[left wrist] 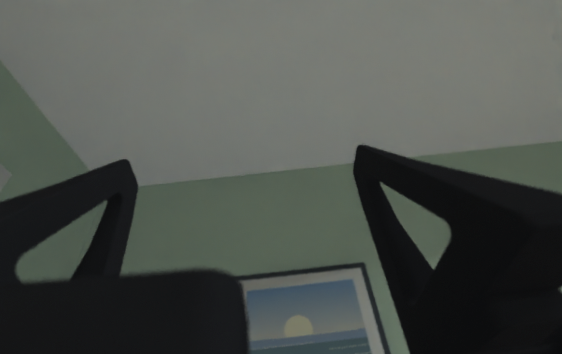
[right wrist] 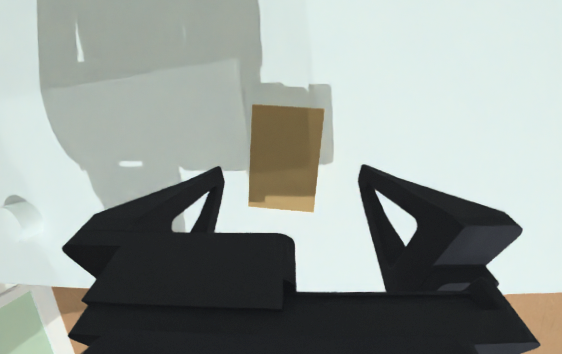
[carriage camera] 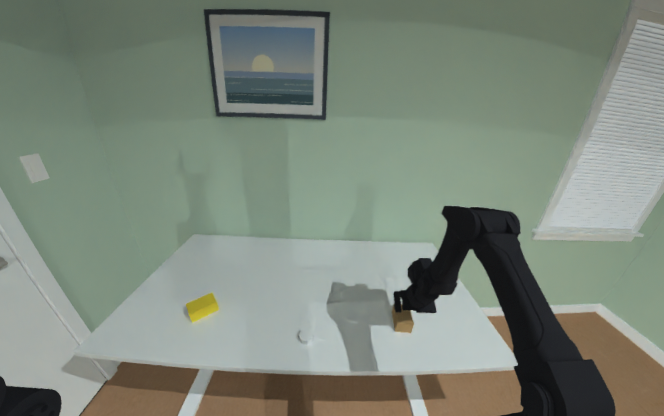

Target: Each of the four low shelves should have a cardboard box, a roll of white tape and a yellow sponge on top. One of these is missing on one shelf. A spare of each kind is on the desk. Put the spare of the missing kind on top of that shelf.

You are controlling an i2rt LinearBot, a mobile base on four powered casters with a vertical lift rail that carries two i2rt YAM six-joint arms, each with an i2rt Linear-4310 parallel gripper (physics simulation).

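Note:
The cardboard box stands on the right part of the white desk. My right gripper is open and points down just above the box, whose top shows between and a little beyond the fingertips. The white tape roll is near the desk's front edge, left of the box. The yellow sponge lies on the desk's left part. My left gripper is open and empty, raised toward the wall and ceiling, away from the desk. The low shelves do not show in these views.
A framed sunset picture hangs on the green wall behind the desk. A window with blinds is at the right and a white door at the left. The right arm reaches over the desk's right side.

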